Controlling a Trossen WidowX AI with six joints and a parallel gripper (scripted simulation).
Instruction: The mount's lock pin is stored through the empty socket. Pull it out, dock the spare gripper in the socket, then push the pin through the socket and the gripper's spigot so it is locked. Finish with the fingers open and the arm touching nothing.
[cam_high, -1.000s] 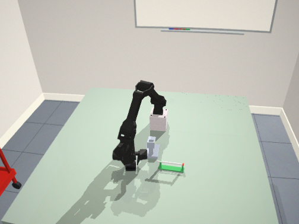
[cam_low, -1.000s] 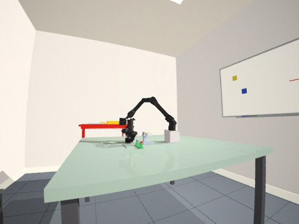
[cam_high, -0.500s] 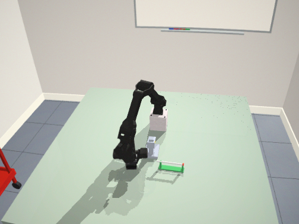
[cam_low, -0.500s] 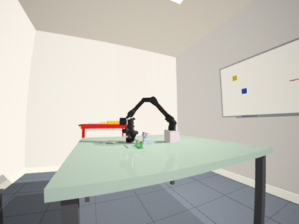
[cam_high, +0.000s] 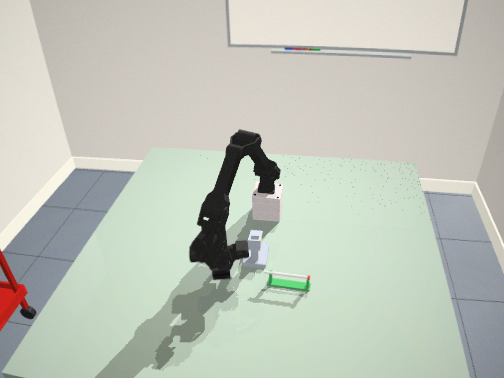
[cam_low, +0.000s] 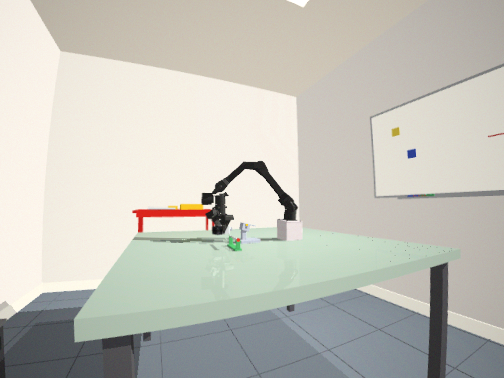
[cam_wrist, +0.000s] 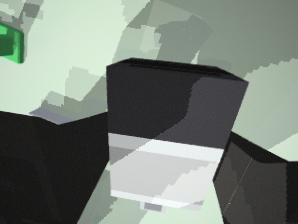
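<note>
My gripper tip is now 110 mm past the grey-blue mount, 110 mm to the right of it and 10 mm below it. From my gripper tip the other things lie so: green rack 10 mm ahead, 220 mm to the left, 20 mm below; spare gripper 10 mm behind, 20 mm above.
</note>
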